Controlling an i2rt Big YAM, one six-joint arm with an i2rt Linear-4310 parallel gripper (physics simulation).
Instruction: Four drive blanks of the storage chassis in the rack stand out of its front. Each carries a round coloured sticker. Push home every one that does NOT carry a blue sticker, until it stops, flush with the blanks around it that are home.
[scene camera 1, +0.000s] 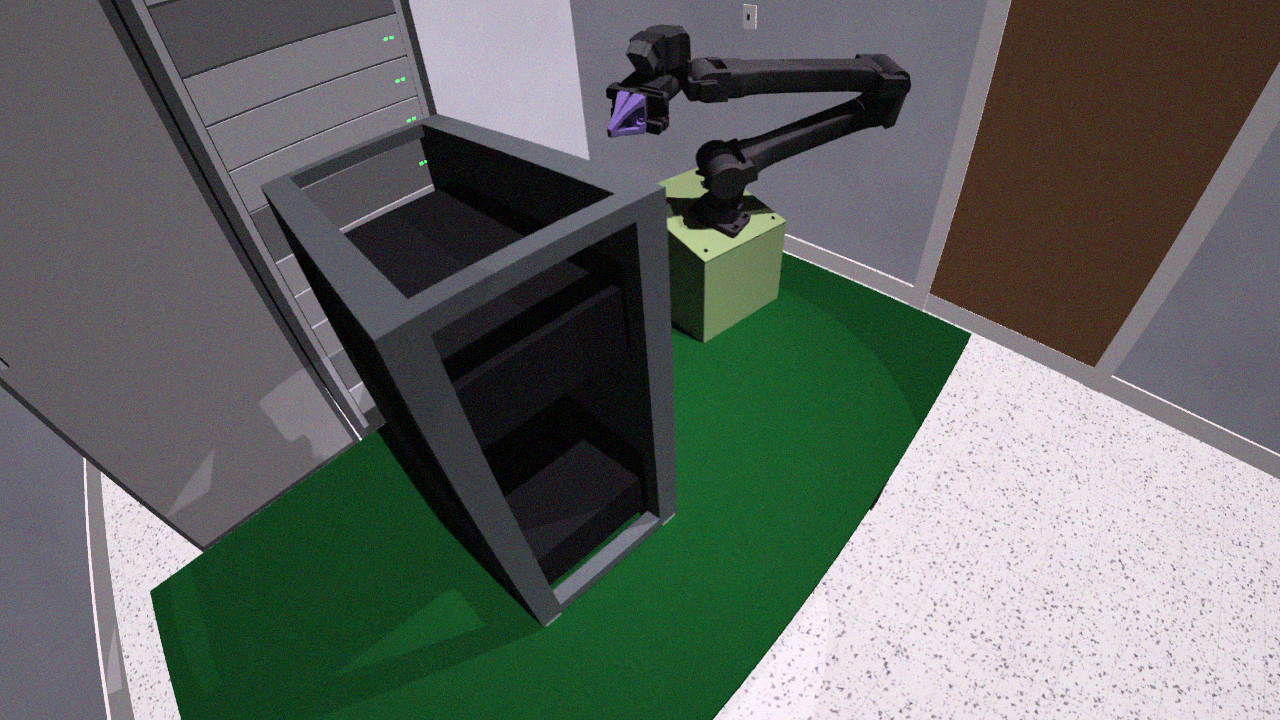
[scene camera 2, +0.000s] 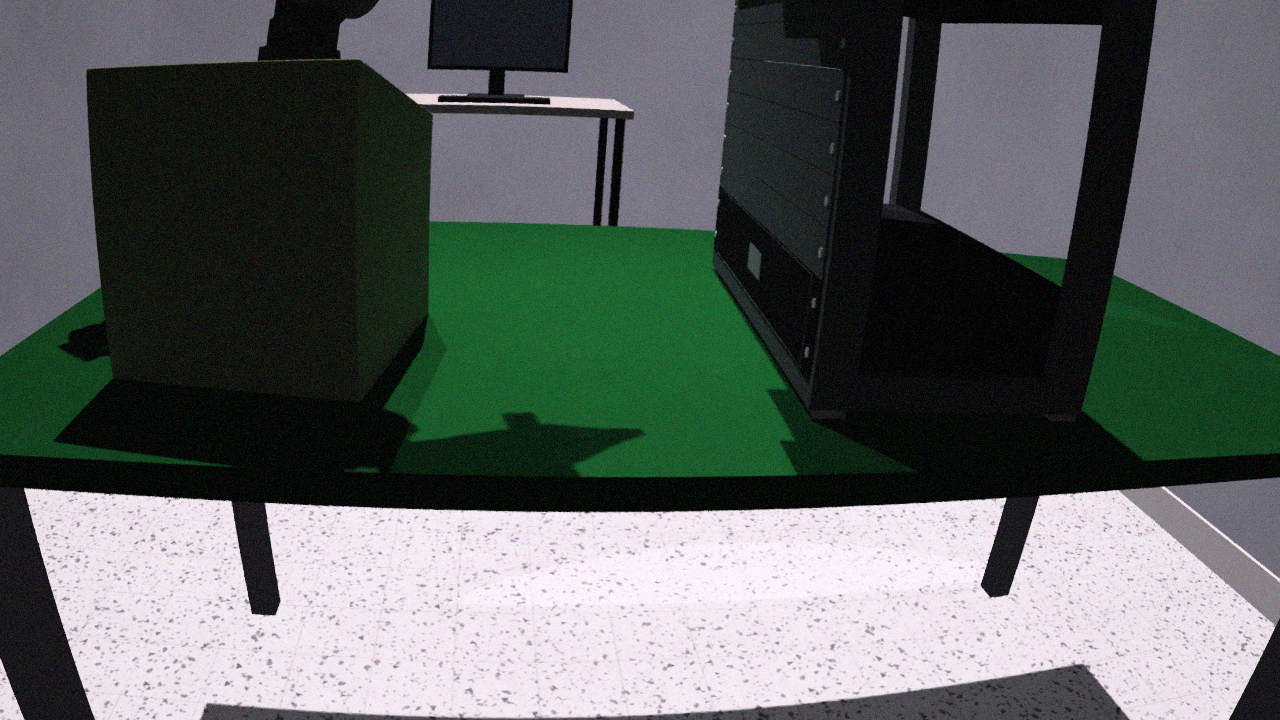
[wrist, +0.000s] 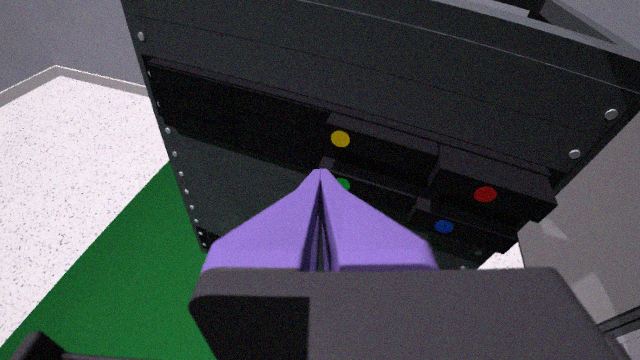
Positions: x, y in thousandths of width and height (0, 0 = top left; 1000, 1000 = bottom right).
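The gripper appears in scene camera 1 (476, 185) and the wrist view (501, 501); it is out of frame in scene camera 2. A rack is visible in scene camera 1 (401, 455), scene camera 2 (653, 391) and the wrist view (377, 282).
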